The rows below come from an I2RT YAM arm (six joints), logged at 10 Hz.
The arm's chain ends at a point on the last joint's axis. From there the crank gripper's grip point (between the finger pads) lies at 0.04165 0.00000 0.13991 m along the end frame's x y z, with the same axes.
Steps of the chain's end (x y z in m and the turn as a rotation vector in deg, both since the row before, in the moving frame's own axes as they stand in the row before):
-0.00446 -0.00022 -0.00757 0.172 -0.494 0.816
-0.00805 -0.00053 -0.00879 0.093 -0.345 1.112
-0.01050 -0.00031 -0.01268 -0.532 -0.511 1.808
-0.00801 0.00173 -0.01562 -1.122 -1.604 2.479
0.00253 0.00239 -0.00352 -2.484 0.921 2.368
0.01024 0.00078 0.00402 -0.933 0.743 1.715
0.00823 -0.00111 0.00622 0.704 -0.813 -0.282
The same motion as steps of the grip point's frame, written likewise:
-0.00567 -0.00006 -0.00722 0.172 -0.494 0.816
-0.00890 0.00004 -0.00854 0.093 -0.345 1.112
-0.01179 0.00228 -0.01233 -0.532 -0.511 1.808
-0.01204 0.00620 -0.01455 -1.122 -1.604 2.479
0.00461 0.01020 -0.00438 -2.484 0.921 2.368
0.01200 0.00433 0.00344 -0.933 0.743 1.715
0.00624 -0.00303 0.00679 0.704 -0.813 -0.282

